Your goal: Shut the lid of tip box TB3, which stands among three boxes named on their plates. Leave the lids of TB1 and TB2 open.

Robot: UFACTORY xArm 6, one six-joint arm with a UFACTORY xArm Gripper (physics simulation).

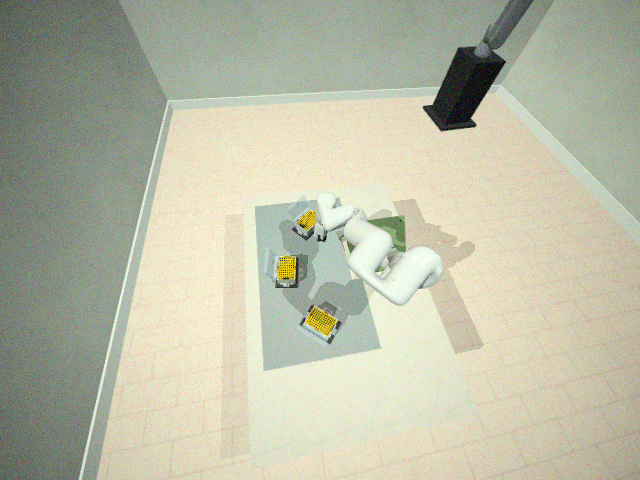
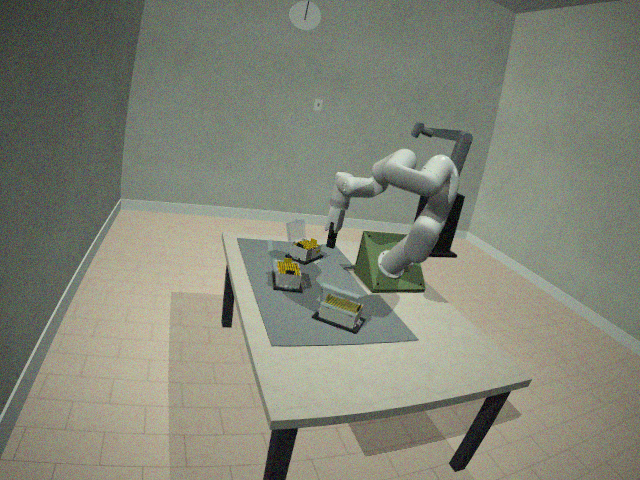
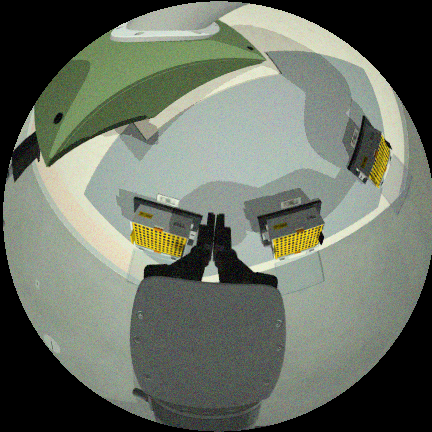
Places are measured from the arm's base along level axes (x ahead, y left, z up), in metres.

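Where they show: gripper, fingertip midpoint: (image 1: 322,239) (image 2: 330,247) (image 3: 214,222); arm's base, link origin: (image 2: 390,264).
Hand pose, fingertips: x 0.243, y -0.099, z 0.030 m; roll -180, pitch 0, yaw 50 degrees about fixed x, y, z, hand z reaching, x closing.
Each offset is from my fingertips to the top centre of the thing. "pt": to the spot under its first point. Level surfaces: height alone.
Three tip boxes with yellow racks stand on the grey-blue mat @(dz -0.117 m) (image 1: 279,351) (image 2: 289,335): the far box @(dx +0.029, dy -0.168, dz -0.043 m) (image 1: 306,221) (image 2: 307,250) (image 3: 160,239), the middle box @(dx +0.193, dy +0.079, dz -0.043 m) (image 1: 286,268) (image 2: 287,273) (image 3: 298,241) and the near box @(dx +0.095, dy +0.356, dz -0.043 m) (image 1: 321,321) (image 2: 340,311) (image 3: 381,160). Their name plates are too small to read, so I cannot tell which is TB3. Each has a clear lid standing open; the far box's lid @(pt dx +0.071, dy -0.228, dz -0.015 m) (image 1: 298,207) (image 2: 296,230) is raised on its side away from the robot base. My gripper (image 1: 321,239) (image 2: 331,245) (image 3: 214,222) is shut and empty, beside the far box on its base side, apart from it.
The green robot mount (image 1: 395,227) (image 2: 369,258) (image 3: 150,65) stands on the pale table @(dz -0.120 m) (image 1: 361,403) (image 2: 361,382), on the side opposite the lids. A black pedestal (image 1: 467,85) with a grey arm stands on the floor beyond the table.
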